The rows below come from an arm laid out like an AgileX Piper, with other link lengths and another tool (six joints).
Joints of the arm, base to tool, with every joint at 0 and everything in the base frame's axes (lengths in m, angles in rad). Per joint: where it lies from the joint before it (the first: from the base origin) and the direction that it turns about. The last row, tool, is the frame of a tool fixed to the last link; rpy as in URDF.
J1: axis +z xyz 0 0 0.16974
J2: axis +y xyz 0 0 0
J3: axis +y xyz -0.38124 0 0.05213
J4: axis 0.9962 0 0.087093 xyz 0.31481 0 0.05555
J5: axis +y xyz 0 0 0
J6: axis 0.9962 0 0.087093 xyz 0.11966 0 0.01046
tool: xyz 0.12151 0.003 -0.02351 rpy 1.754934 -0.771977 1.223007
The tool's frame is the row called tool.
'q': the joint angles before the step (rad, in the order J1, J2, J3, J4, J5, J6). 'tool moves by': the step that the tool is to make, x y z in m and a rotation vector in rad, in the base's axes. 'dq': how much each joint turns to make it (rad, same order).
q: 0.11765, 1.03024, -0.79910, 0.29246, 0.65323, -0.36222
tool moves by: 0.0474, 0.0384, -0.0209, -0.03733, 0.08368, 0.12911
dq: 0.08542, 0.21545, -0.11406, 0.02144, -0.00082, -0.06662
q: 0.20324, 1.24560, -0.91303, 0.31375, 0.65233, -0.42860
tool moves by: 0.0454, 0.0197, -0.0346, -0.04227, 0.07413, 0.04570
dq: 0.03326, 0.19318, -0.09413, -0.01473, -0.01527, -0.01612
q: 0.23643, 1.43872, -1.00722, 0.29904, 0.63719, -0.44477
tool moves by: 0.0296, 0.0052, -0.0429, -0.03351, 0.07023, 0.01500
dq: 0.00038, 0.14788, -0.04829, -0.00133, -0.02027, -0.02366
